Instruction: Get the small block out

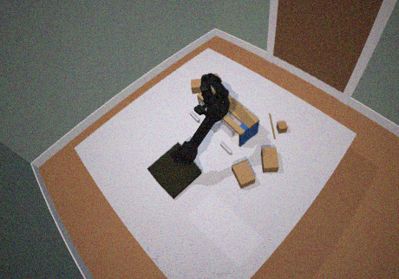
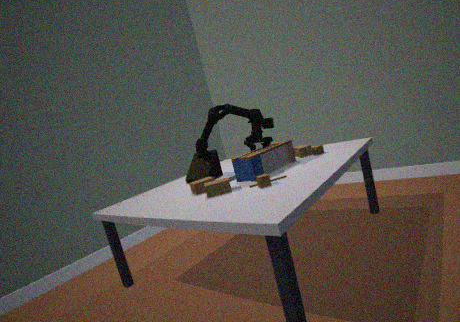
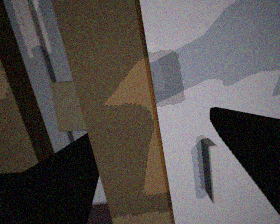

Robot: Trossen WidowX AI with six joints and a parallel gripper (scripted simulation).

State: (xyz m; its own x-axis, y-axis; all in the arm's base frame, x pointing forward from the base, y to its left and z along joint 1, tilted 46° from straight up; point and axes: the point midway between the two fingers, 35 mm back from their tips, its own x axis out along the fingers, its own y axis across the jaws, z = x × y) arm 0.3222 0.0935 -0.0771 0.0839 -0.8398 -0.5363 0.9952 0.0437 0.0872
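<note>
My gripper tip is now 5 cm short of the small tan block and 3 cm to the left of it. Round my gripper tip: thin stick: 24 cm ahead, 26 cm to the right, 8 cm below.
</note>
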